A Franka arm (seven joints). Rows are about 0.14 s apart.
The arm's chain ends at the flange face. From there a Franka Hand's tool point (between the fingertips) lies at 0.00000 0.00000 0.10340 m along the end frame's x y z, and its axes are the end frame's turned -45 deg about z.
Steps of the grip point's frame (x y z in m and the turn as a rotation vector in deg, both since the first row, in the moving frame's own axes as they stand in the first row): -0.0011, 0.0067, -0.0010, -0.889, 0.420, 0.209; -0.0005, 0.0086, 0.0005, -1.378, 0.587, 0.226; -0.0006, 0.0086, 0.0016, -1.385, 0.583, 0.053; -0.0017, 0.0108, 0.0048, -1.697, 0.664, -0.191; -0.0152, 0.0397, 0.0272, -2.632, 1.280, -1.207; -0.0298, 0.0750, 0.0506, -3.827, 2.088, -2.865; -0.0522, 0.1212, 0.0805, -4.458, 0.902, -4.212
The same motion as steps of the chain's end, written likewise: 0.0023, 0.0049, -0.0010, -0.332, 0.926, 0.209; 0.0032, 0.0054, 0.0005, -0.559, 1.389, 0.226; 0.0031, 0.0055, 0.0016, -0.567, 1.392, 0.053; 0.0034, 0.0075, 0.0049, -0.730, 1.669, -0.191; 0.0123, 0.0371, 0.0273, -0.956, 2.766, -1.207; 0.0244, 0.0721, 0.0509, -1.230, 4.183, -2.865; 0.0418, 0.1183, 0.0808, -2.514, 3.790, -4.212
